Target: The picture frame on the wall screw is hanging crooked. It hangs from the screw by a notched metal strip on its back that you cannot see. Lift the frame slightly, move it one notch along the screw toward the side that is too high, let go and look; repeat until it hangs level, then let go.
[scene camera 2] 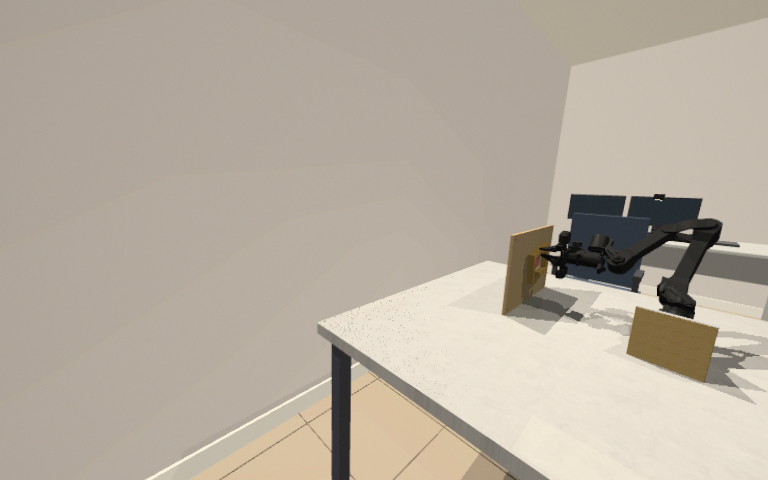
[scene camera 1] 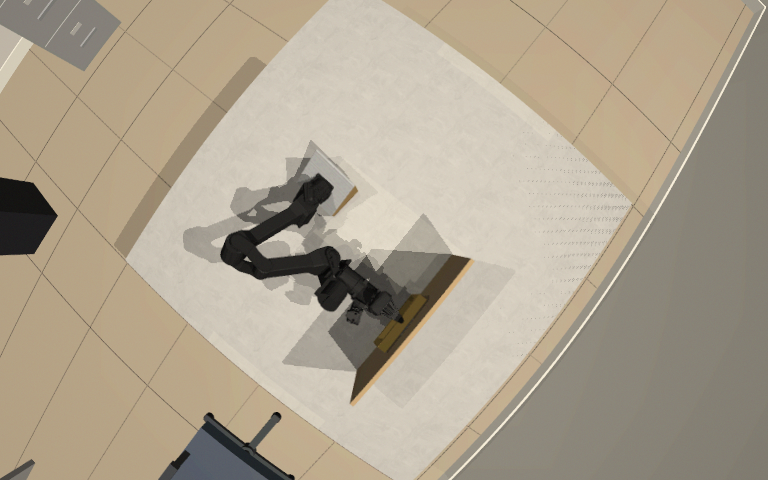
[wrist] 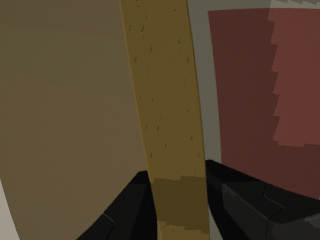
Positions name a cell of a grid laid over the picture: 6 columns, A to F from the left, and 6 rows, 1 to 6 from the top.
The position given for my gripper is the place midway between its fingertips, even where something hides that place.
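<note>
My gripper (scene camera 1: D5) also shows in scene camera 2 (scene camera 2: E4) and in the wrist view (wrist: D5). My gripper carries a picture frame (scene camera 1: D5), and you'd find the picture frame in the wrist view (wrist: E3) too.
</note>
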